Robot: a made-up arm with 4 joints.
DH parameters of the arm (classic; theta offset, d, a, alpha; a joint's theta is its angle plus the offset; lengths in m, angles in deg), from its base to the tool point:
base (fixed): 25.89 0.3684 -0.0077 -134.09
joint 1: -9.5 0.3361 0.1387 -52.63
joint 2: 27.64 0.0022 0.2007 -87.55
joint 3: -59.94 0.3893 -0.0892 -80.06
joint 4: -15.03 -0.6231 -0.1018 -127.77
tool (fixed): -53.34 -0.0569 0 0
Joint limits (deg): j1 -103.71..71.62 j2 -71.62..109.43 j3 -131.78..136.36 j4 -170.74..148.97
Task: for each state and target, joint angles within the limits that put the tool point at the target. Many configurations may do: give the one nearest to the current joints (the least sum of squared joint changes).
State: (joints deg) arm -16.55 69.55 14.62 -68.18
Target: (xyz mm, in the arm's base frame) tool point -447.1 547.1 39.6
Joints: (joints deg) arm -46.15 90.16 -10.55 -33.21
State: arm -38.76 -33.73 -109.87 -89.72
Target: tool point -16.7 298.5 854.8
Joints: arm -30.75 -33.04 -117.63 -87.97
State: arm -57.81 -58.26 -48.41 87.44
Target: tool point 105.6 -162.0 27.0
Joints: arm -56.41 -15.62 -26.77 101.39
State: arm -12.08 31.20 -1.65 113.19
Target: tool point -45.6 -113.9 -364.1
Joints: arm 3.42 2.17 31.28 108.85
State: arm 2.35 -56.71 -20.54 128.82
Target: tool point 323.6 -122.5 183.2
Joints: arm -12.39 -71.62 -23.97 121.84
